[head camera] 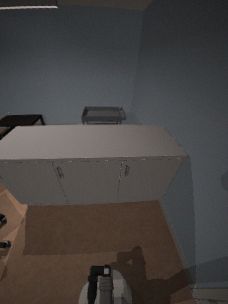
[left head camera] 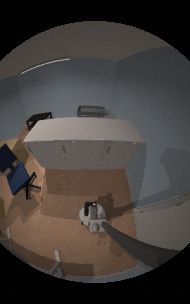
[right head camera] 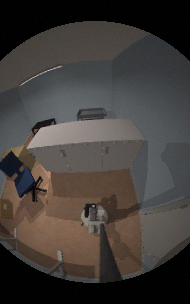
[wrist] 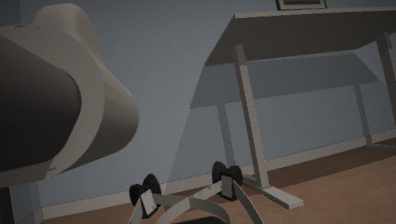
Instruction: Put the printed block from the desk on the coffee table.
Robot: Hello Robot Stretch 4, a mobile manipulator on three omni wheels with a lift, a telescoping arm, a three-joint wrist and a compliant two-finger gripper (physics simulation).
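Frame: origin at the robot's base, x ahead, y left, z up, level; centimetres.
Seen in the pictures: gripper, between the fingertips: (left head camera: 85, 225) (right head camera: 85, 226) (wrist: 186, 180).
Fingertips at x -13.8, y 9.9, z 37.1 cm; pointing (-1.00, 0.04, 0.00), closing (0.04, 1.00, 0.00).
Note:
A point is followed by its place in that frame.
The printed block does not show in any view. A pale desk (wrist: 300, 40) @(y 107.7, x -122.3, z 89.8 cm) stands against the blue wall at the right of the wrist view, seen from below its top, so its surface is hidden. My gripper (wrist: 186, 180) @(y 10.0, x -13.8, z 37.1 cm) is open and empty, low in the wrist view, with the desk beyond it to the right. A small dark table (head camera: 22, 120) @(y 195.5, x 255.0, z 42.3 cm) (left head camera: 39, 118) @(y 187.5, x 238.3, z 41.6 cm) (right head camera: 44, 124) @(y 185.3, x 242.4, z 42.3 cm) stands at the far left behind the white cabinet; I cannot tell for certain that it is the coffee table.
The long white cabinet (head camera: 90, 142) (left head camera: 85, 131) (right head camera: 85, 135) stands ahead, with a grey trolley (head camera: 103, 119) @(y 8.4, x 180.5, z 78.5 cm) behind it. A blue office chair (left head camera: 18, 178) @(y 127.1, x 33.2, z 44.2 cm) (right head camera: 23, 184) @(y 128.2, x 28.1, z 44.3 cm) is at the left. A wall stands at the right. A framed picture (wrist: 301, 6) @(y 147.9, x -163.8, z 137.4 cm) hangs above the desk.

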